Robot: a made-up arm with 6 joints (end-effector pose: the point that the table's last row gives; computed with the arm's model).
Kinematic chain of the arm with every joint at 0, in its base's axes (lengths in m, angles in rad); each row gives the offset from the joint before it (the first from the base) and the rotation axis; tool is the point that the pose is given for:
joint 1: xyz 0 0 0.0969 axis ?
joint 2: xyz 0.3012 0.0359 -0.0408 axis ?
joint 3: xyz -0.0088 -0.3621 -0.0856 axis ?
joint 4: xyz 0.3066 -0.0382 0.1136 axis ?
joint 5: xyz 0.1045 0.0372 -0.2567 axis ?
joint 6: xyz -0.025 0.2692 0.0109 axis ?
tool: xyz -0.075 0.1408 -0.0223
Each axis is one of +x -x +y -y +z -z.
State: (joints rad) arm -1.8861 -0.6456 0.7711 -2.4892 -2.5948 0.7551
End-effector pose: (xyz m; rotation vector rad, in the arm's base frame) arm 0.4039 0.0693 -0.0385 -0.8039 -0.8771 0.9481
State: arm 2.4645 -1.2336 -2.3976 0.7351 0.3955 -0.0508
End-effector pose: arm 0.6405 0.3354 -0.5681 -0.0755 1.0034 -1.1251
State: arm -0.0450 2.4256 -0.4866 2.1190 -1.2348 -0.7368
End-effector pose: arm 0.1494 -0.8864 -0.1596 -1.9582 -0.3176 -1.8144
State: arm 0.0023 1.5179 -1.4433 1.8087 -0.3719 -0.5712
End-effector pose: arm 0.5372 -0.4723 -0.6363 -1.2889 0.0142 -1.0171
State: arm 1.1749 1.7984 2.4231 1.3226 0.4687 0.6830
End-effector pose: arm 0.3441 0.5057 -0.4835 -0.4712 -2.7512 1.3454
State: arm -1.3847 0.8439 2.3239 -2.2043 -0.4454 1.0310
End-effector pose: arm 0.1658 0.0694 0.2205 0.8087 -1.7853 0.5771
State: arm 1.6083 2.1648 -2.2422 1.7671 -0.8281 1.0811
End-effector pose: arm 0.3332 0.7468 -0.0681 0.2552 -1.4953 -0.6938
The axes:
joint 1: +x
joint 2: +y
joint 3: +x
joint 4: -z
joint 5: +z
joint 6: -y

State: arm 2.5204 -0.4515 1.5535 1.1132 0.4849 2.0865
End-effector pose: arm 0.8329 -0.0859 -0.2573 -1.3717 -1.2262 2.1473
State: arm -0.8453 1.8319 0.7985 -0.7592 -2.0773 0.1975
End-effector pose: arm 0.0945 -0.5663 -0.3682 -1.2024 1.1496 -2.2617
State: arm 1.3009 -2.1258 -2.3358 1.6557 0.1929 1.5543
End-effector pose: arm -0.1943 -0.6050 -0.1596 2.4574 -0.4951 1.2006
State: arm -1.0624 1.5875 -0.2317 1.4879 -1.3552 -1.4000
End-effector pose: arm 0.2644 -0.8995 0.5576 -0.4789 -1.1407 -2.7724
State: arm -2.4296 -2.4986 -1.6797 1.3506 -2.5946 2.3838
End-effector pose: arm 0.0879 0.1622 0.5992 0.9411 -0.8790 -2.3681
